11 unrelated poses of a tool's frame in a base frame.
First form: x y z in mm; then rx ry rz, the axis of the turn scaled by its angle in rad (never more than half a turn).
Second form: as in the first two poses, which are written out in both.
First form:
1: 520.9 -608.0 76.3 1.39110 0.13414 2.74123
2: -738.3 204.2 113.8 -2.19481 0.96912 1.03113
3: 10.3 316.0 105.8 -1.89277 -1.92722 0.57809
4: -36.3 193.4 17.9 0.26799 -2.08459 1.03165
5: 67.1 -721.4 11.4 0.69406 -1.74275 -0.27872
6: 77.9 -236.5 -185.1 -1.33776 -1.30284 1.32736
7: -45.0 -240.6 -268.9 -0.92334 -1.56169 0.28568
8: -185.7 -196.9 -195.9 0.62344 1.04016 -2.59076
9: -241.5 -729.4 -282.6 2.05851 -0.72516 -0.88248
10: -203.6 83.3 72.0 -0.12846 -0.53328 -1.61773
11: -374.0 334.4 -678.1 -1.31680 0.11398 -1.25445
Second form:
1: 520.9 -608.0 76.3; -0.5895 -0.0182 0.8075; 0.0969 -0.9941 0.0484; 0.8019 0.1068 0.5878
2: -738.3 204.2 113.8; 0.4531 -0.7806 -0.4305; -0.3813 -0.6062 0.6979; -0.8058 -0.1520 -0.5723
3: 10.3 316.0 105.8; -0.0234 0.8446 -0.5348; 0.9996 0.0099 -0.0280; -0.0184 -0.5353 -0.8445
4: -36.3 193.4 17.9; -0.6743 -0.4891 -0.5533; 0.1433 0.6484 -0.7477; 0.7245 -0.5834 -0.3671
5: 67.1 -721.4 11.4; -0.1432 -0.3047 -0.9416; -0.5832 0.7947 -0.1685; 0.7996 0.5250 -0.2914
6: 77.9 -236.5 -185.1; -0.0937 0.1156 -0.9889; 0.9865 -0.1229 -0.1079; -0.1340 -0.9857 -0.1025
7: -45.0 -240.6 -268.9; 0.0565 0.3897 -0.9192; 0.6899 0.6503 0.3181; 0.7217 -0.6521 -0.2321
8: -185.7 -196.9 -195.9; -0.8676 0.4066 -0.2862; -0.0958 -0.7015 -0.7062; -0.4879 -0.5853 0.6476
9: -241.5 -729.4 -282.6; 0.5985 -0.1938 -0.7773; -0.7250 -0.5438 -0.4226; -0.3408 0.8165 -0.4660
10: -203.6 83.3 72.0; -0.1305 0.9648 -0.2283; -0.9114 -0.0262 0.4106; 0.3902 0.2617 0.8828
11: -374.0 334.4 -678.1; 0.4033 0.6103 0.6818; -0.7232 -0.2439 0.6461; 0.5607 -0.7537 0.3430
